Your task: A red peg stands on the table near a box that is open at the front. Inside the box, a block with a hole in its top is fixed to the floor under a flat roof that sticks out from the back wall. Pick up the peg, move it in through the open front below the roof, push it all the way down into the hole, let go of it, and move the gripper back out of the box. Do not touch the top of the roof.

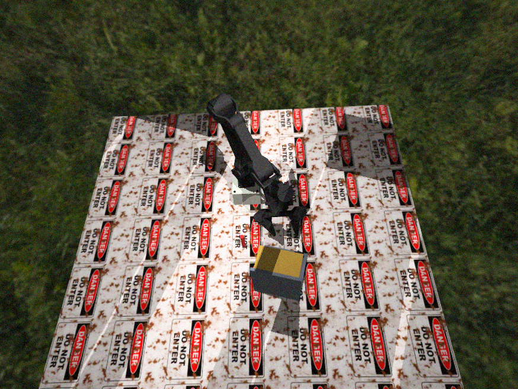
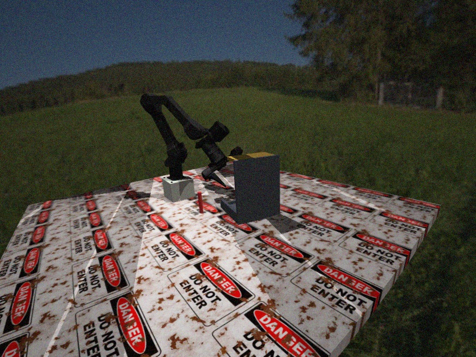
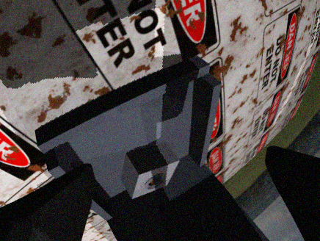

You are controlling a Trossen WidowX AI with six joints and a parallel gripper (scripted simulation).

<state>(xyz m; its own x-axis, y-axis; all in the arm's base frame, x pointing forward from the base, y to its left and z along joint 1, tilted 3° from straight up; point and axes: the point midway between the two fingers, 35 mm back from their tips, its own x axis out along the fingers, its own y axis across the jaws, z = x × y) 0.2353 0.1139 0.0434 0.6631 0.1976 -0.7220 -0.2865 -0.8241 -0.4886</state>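
Right now the red peg is 16 cm to the right of my gripper tip, 5 cm below it and 2 cm behind it. The rest, counted from my gripper tip: box wall 18 cm ahead, 6 cm to the right, 2 cm above; then yellow roof 13 cm ahead, 11 cm above, 4 cm to the right.
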